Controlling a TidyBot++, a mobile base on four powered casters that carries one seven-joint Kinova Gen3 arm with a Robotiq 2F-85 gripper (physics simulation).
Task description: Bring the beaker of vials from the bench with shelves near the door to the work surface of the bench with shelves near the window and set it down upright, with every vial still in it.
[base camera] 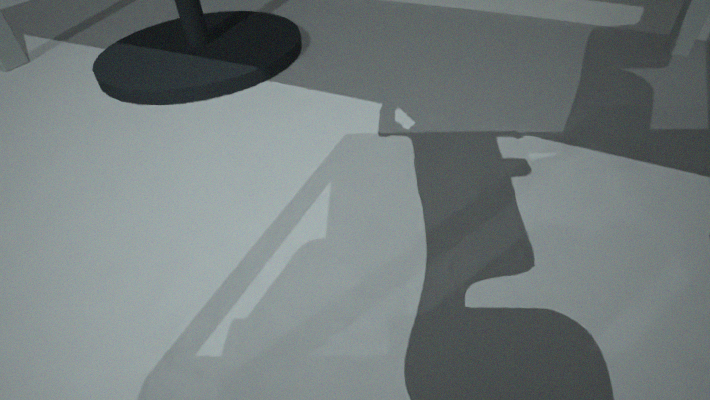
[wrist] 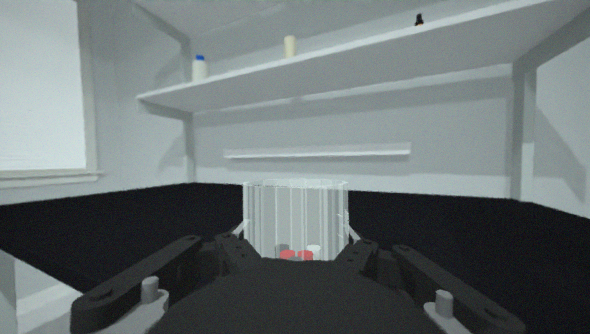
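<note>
A clear beaker (wrist: 295,215) stands upright between the fingertips in the wrist view. Several vials with red, white and grey caps (wrist: 296,253) show low inside it; their lower parts are hidden by the gripper body. My gripper (wrist: 295,233) is shut on the beaker, one finger at each side. Behind it is the black work surface (wrist: 430,235) of a bench with shelves, beside a window (wrist: 40,85). Whether the beaker's base touches the surface is hidden. The beaker and gripper do not show in the base camera view.
The shelf (wrist: 350,70) above holds a blue-capped bottle (wrist: 199,69), a cream cylinder (wrist: 290,47) and a small dark-topped bottle (wrist: 419,21). A shelf post (wrist: 522,135) stands at right. In the base view, a round dark stool base (base camera: 165,75) stands at upper left, near a bench leg (base camera: 11,47).
</note>
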